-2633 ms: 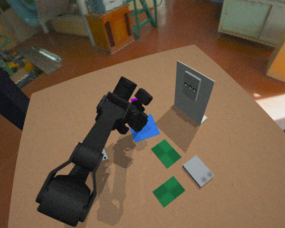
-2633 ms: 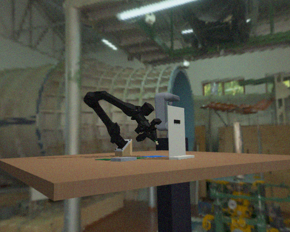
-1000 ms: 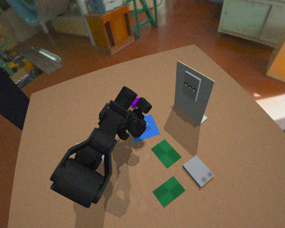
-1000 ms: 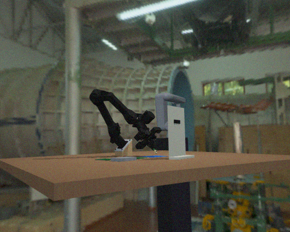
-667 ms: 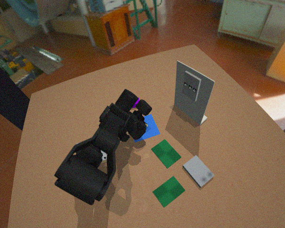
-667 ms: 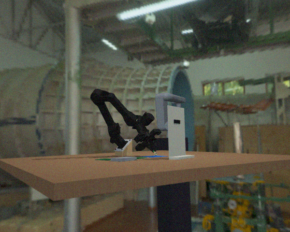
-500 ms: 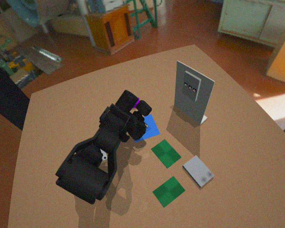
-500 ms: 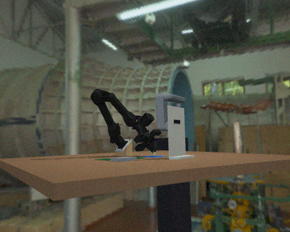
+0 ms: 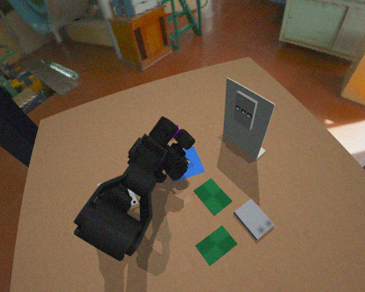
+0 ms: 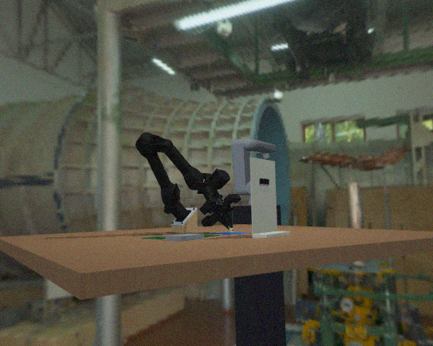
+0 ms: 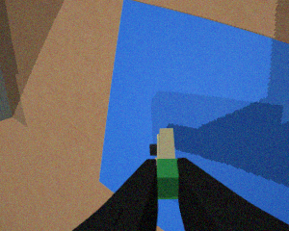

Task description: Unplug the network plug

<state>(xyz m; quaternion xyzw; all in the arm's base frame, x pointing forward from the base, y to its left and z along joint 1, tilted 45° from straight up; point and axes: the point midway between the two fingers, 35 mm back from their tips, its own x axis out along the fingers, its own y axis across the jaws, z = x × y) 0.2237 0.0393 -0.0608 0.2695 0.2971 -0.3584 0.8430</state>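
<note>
Right now the blue marked square is 1 cm behind my gripper tip and 2 cm below it. Also, from my gripper tip: green network plug (right at my gripper tip); then white upright panel (22 cm ahead, 10 cm above); then purple cube (15 cm to the left, 1 cm below).
</note>
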